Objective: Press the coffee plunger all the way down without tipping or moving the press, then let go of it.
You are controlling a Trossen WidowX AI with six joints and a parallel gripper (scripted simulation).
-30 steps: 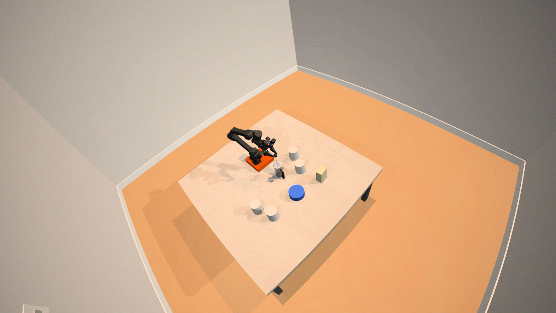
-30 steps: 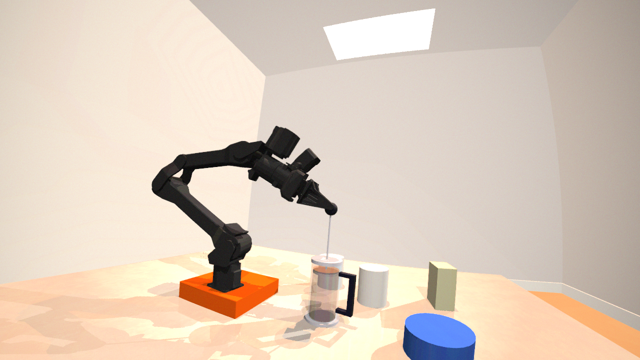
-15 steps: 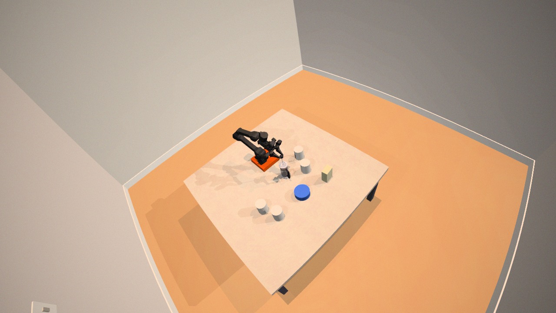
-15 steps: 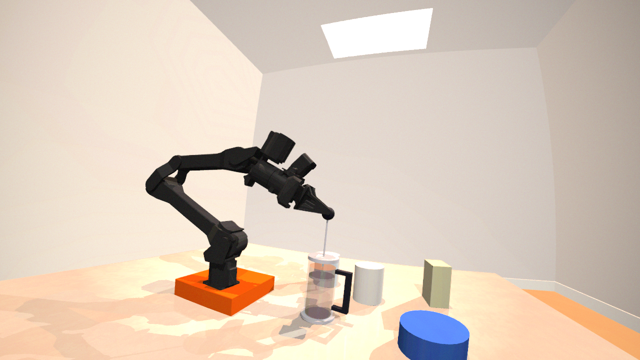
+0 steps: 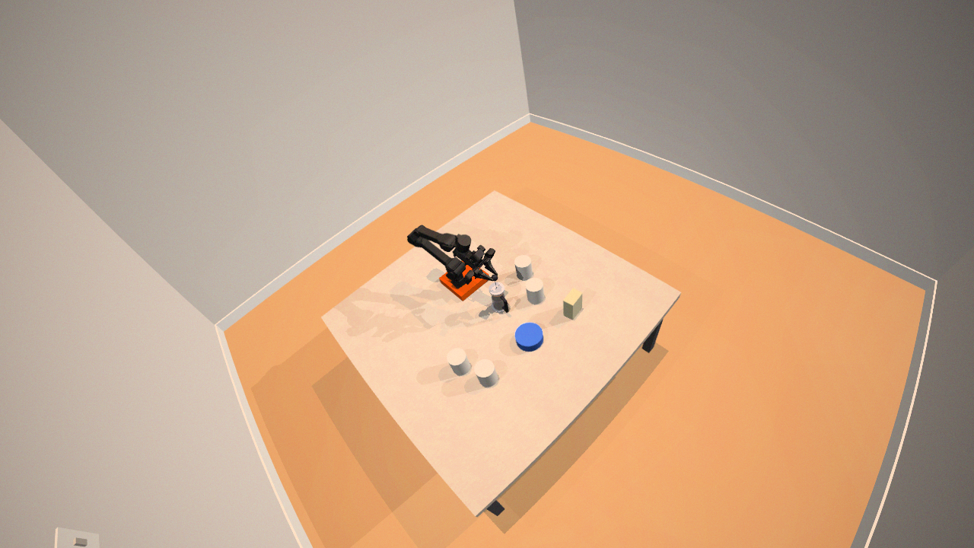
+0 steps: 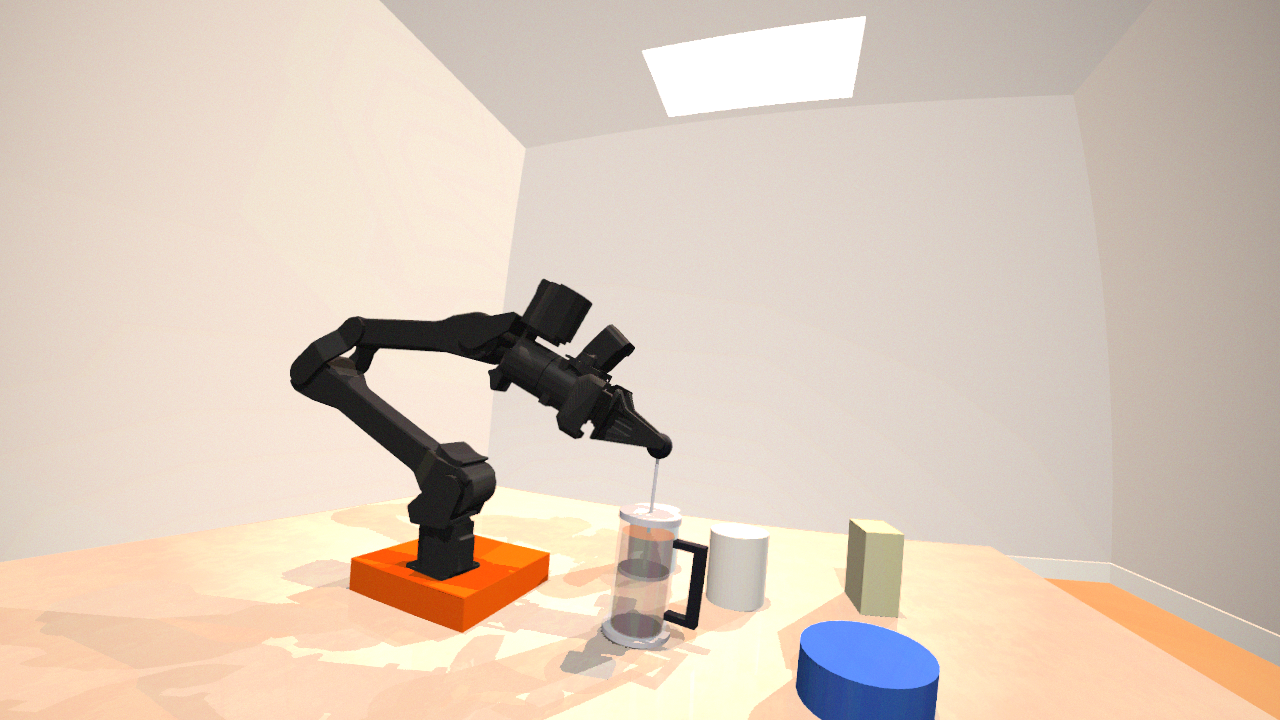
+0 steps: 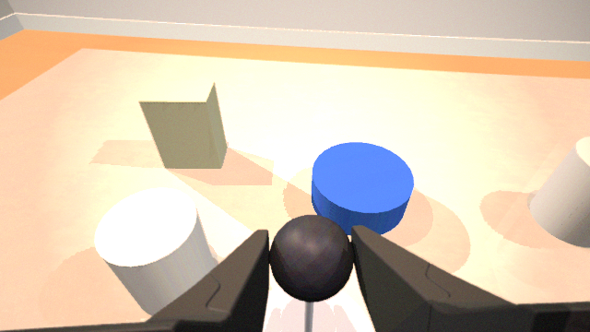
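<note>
My gripper tip is 110 mm above the coffee press. The rest, counted from my gripper tip: blue disc 220 mm ahead, 190 mm below, 20 mm to the right.
</note>
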